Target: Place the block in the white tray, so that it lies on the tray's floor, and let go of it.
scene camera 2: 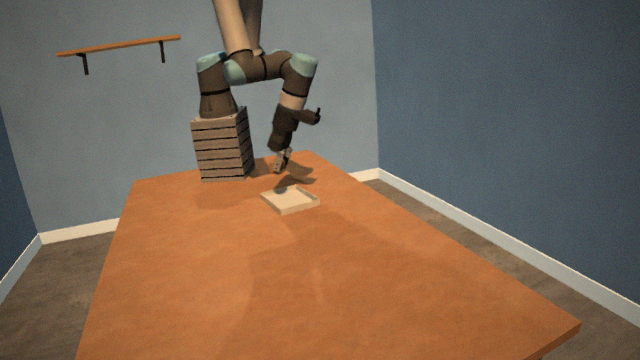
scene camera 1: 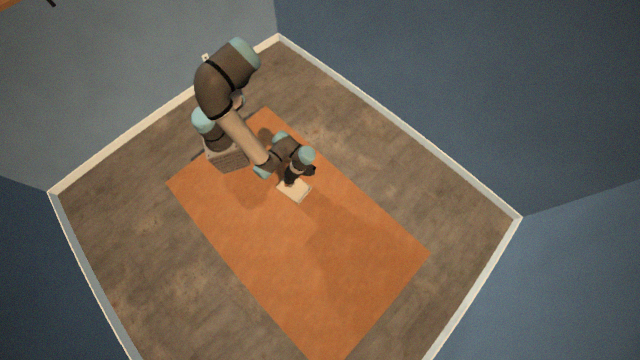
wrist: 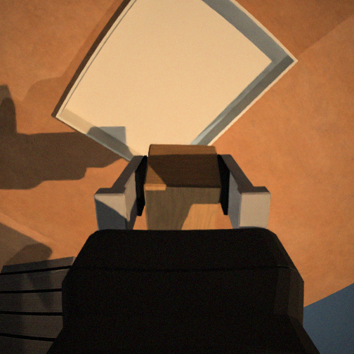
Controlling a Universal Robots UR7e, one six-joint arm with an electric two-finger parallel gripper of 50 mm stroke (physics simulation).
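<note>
A wooden block is held between the two fingers of my gripper. The gripper is shut on it, with one finger pad on each side. The white tray lies on the table, a shallow square with low walls. In the wrist view the block covers the tray's near corner. In the second scene view the fingers hang above the table, over the tray's back side, with a gap below them. In the first scene view the gripper covers the tray's back corner, and the block cannot be made out.
The orange-brown table bears the tray. The arm's slatted pedestal stands at the table's back left. A wall shelf hangs at the back left. Shadows of the arm fall around the tray.
</note>
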